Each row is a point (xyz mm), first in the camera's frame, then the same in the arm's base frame.
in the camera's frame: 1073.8 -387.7 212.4
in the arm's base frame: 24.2 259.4 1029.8
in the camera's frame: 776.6 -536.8 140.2
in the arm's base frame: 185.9 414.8 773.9
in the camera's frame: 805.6 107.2 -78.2
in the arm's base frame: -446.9 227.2 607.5
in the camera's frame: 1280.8 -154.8 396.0
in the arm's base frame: -115.4 -31.7 1192.7
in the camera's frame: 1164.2 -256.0 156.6
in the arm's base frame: -135.5 227.0 1075.1
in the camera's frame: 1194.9 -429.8 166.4
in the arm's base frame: -3.0 316.6 1150.4
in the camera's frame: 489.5 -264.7 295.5
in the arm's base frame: 141.3 143.5 449.9
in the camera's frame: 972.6 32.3 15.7
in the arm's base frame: -384.1 186.3 799.1
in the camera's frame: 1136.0 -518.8 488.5
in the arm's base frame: 261.8 104.7 1159.6
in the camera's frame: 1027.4 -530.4 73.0
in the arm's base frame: 71.9 456.9 1003.4
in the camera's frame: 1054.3 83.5 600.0
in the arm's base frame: -123.9 -326.2 941.9
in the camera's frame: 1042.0 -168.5 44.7
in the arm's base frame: -230.9 273.9 920.8
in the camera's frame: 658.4 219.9 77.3
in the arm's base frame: -406.8 40.9 458.4
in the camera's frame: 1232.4 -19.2 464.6
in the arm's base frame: -169.6 -163.3 1120.7
